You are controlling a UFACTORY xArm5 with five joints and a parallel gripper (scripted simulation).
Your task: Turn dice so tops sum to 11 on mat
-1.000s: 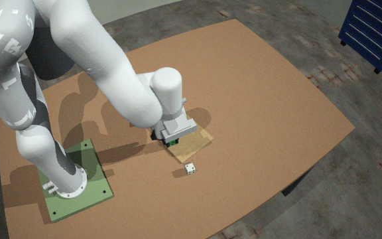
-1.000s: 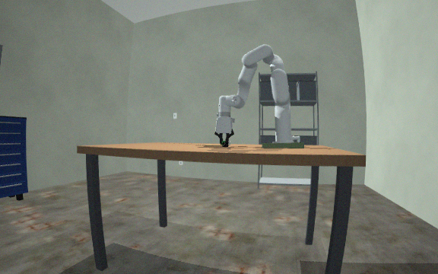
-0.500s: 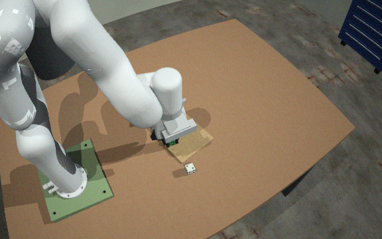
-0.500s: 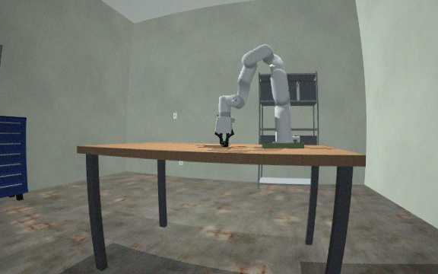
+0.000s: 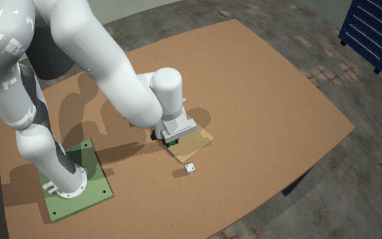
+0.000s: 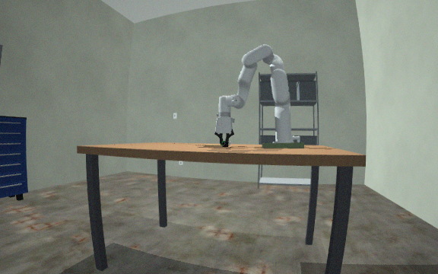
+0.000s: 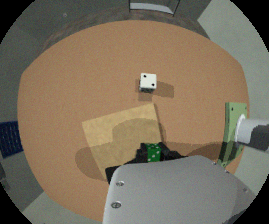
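My hand is 1 cm above the green die. Also, from my hand: tan mat (5 cm ahead, 1 cm to the right, 2 cm below); then white die (1 cm behind, 12 cm to the right, 1 cm below); then black die (3 cm behind, 13 cm to the left, 1 cm below).
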